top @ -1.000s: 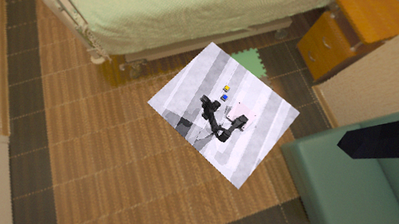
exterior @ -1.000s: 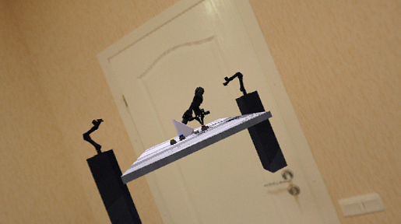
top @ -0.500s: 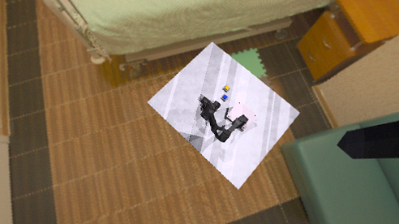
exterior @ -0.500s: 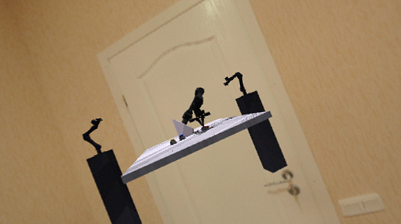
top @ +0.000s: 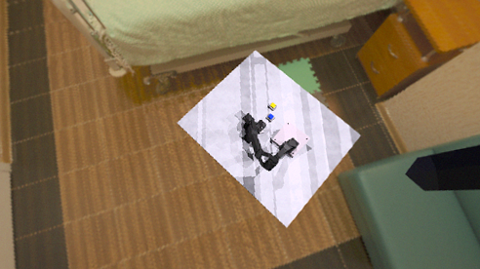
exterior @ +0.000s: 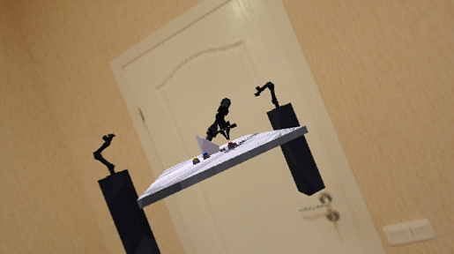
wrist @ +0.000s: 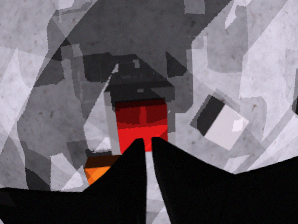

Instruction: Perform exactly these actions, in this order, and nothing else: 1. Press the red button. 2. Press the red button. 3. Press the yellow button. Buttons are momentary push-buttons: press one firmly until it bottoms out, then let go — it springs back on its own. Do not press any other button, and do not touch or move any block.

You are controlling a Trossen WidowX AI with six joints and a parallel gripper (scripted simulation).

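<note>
My gripper tip is now 3 cm above the red button. From my gripper tip the other things lie so: small orange piece (6 cm behind, 5 cm below, 3 cm to the left); then yellow button (28 cm to the right, 6 cm ahead, 3 cm below); then blue button (20 cm to the right, 3 cm below, 1 cm ahead).
</note>
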